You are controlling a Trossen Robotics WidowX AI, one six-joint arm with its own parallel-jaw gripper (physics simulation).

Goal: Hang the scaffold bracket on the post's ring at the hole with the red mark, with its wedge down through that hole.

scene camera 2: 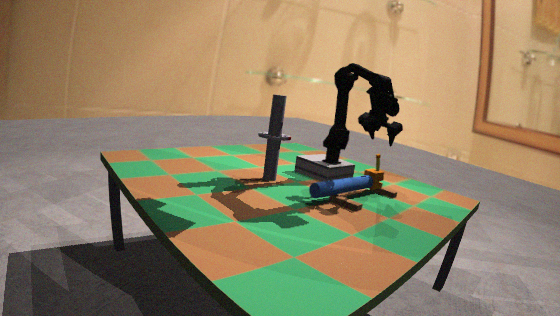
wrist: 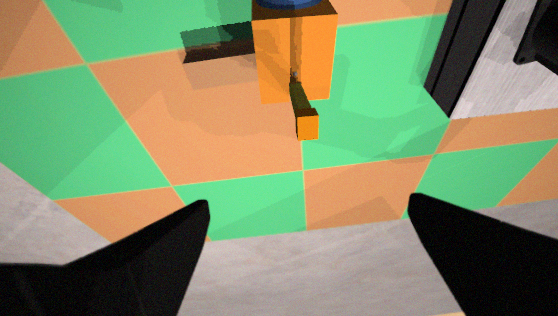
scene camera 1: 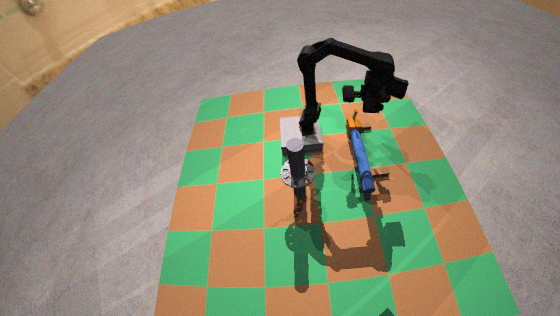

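Observation:
The scaffold bracket lies on two low dark rests, with a blue tube (scene camera 1: pixel 361 160) (scene camera 2: pixel 340 186) (wrist: pixel 287 4) and an orange head (scene camera 1: pixel 352 124) (scene camera 2: pixel 372 180) (wrist: pixel 320 55). A thin orange wedge (scene camera 1: pixel 356 115) (scene camera 2: pixel 378 162) (wrist: pixel 307 127) stands up from the head. The dark grey post (scene camera 1: pixel 297 162) (scene camera 2: pixel 276 115) stands upright and bears a light ring (scene camera 1: pixel 287 180) (scene camera 2: pixel 265 134) partway up. The ring's red mark (scene camera 1: pixel 310 163) (scene camera 2: pixel 289 138) is on the side towards the bracket. My gripper (scene camera 2: pixel 381 141) (wrist: pixel 307 205) is wide open and empty, above the wedge and apart from it.
The arm's pale base block (scene camera 1: pixel 290 128) (scene camera 2: pixel 320 168) stands between the post and the bracket, farther back in scene camera 1. One rest (scene camera 1: pixel 381 175) (scene camera 2: pixel 347 202) is near the tube's free end, the other (scene camera 2: pixel 387 192) (wrist: pixel 217 49) by the head. Shadows cross the checkered table.

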